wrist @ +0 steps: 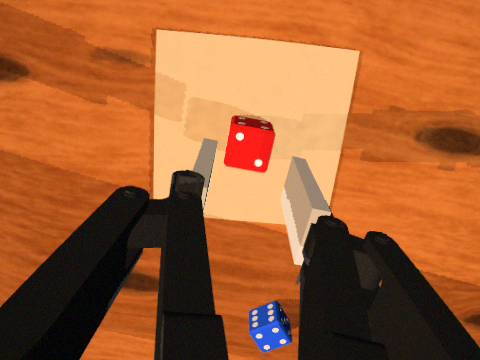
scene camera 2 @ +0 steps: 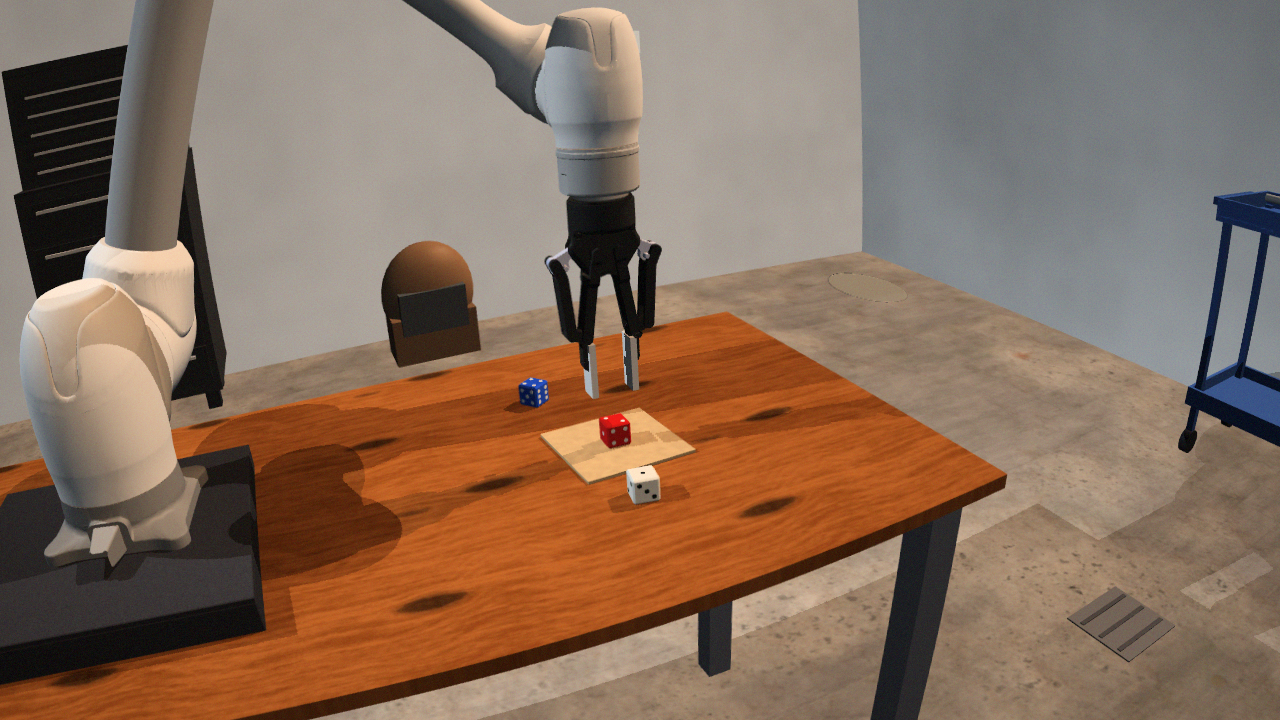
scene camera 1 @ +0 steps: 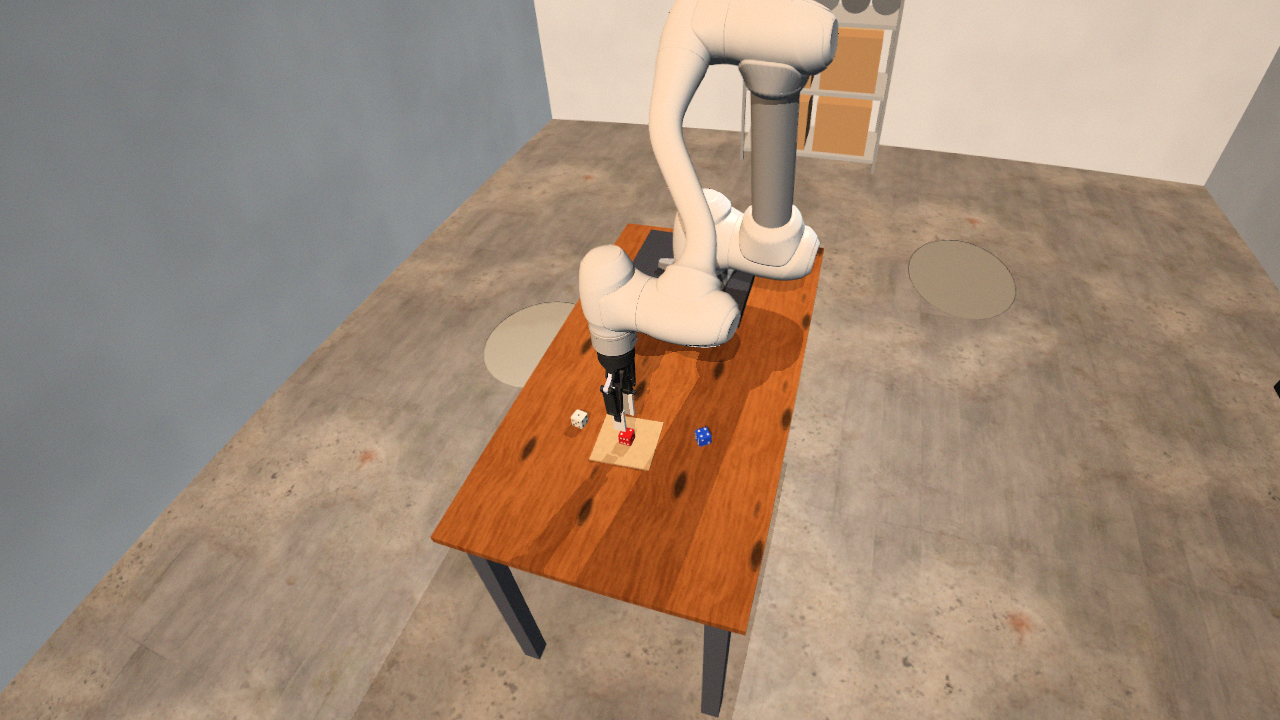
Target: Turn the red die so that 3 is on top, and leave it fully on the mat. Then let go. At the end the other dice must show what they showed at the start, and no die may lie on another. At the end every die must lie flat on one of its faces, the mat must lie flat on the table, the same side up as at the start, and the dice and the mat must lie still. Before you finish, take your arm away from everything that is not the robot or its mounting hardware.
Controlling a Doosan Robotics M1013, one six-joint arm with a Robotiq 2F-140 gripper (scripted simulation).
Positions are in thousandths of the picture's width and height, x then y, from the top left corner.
Labels:
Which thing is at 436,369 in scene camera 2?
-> My gripper.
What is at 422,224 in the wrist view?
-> A tan mat.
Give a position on a blue die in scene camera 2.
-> At 417,545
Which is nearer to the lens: the white die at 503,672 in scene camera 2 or the tan mat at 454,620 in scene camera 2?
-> The white die.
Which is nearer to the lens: the red die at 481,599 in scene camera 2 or the white die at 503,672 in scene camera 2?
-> The white die.

